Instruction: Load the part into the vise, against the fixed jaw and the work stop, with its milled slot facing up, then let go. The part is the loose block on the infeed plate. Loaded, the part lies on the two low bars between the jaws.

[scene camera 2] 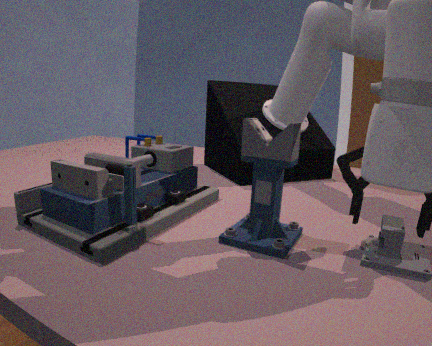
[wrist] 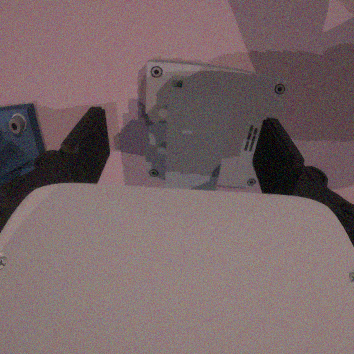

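Where they show: gripper, fingertip midpoint: (scene camera 2: pixel 387 227) (wrist: pixel 182 132); arm's base, origin of the base link: (scene camera 2: pixel 285 116).
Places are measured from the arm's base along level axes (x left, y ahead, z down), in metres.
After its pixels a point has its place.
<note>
The part, a grey block (scene camera 2: pixel 392 239) @(x 0.355, y 0.349, z 0.111 m) (wrist: pixel 191 150) @(x 0.347, y 0.320, z 0.100 m), stands on the grey infeed plate (scene camera 2: pixel 417 269) @(x 0.396, y 0.360, z 0.136 m) (wrist: pixel 235 172) @(x 0.392, y 0.353, z 0.136 m). Shadow blurs its outline in the wrist view, and its milled slot cannot be made out. My gripper (scene camera 2: pixel 389 227) @(x 0.341, y 0.316, z 0.109 m) (wrist: pixel 182 132) @(x 0.341, y 0.316, z 0.109 m) is open and empty, one finger on each side of the block, with the fingertips near the height of its top in the scene view. The vise (scene camera 2: pixel 75 207) @(x 0.034, y 0.583, z 0.094 m) stands at the left of the scene view, with a blue body, a grey front jaw (scene camera 2: pixel 77 178) @(x 0.014, y 0.567, z 0.064 m) with two holes, and a blue upright post (scene camera 2: pixel 130 195) @(x 0.068, y 0.519, z 0.083 m) beside it. The low bars are hidden.
A blue pedestal (scene camera 2: pixel 267 200) @(x 0.197, y 0.403, z 0.083 m) with a grey V-notched head (scene camera 2: pixel 275 148) @(x 0.202, y 0.404, z 0.016 m) stands between the vise and the infeed plate; its bolted base (wrist: pixel 22 142) @(x 0.214, y 0.369, z 0.134 m) shows at the left of the wrist view. A black wedge-shaped box (scene camera 2: pixel 225 135) @(x -0.071, y 0.153, z 0.048 m) stands behind. The table's edge (scene camera 2: pixel 35 320) @(x 0.145, y 0.690, z 0.148 m) is at lower left.
</note>
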